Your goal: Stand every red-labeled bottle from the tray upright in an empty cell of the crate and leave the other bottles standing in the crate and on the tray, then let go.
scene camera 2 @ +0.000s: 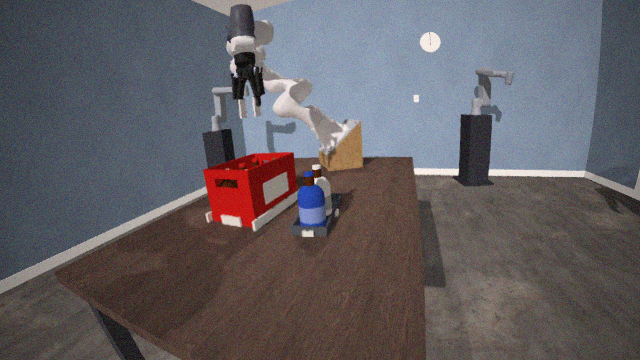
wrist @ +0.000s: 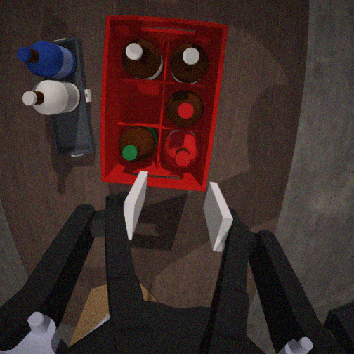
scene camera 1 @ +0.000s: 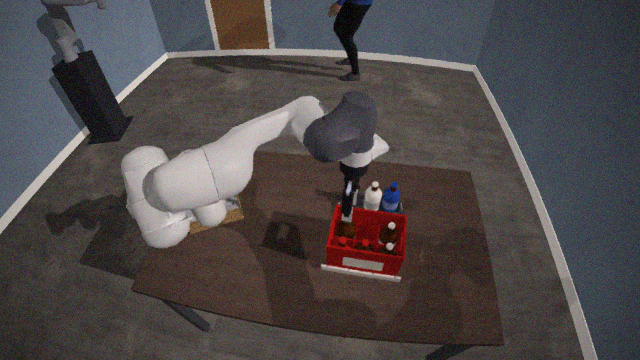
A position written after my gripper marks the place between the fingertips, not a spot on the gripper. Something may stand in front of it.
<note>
I see my gripper (scene camera 2: 250,117), a blue bottle (scene camera 2: 311,200), a red bottle (wrist: 181,148), a white bottle (wrist: 48,96) and a green-capped bottle (wrist: 136,144).
The blue bottle shows as well in the wrist view (wrist: 43,58). My gripper shows as well in the wrist view (wrist: 176,190) and in scene camera 1 (scene camera 1: 348,211).
</note>
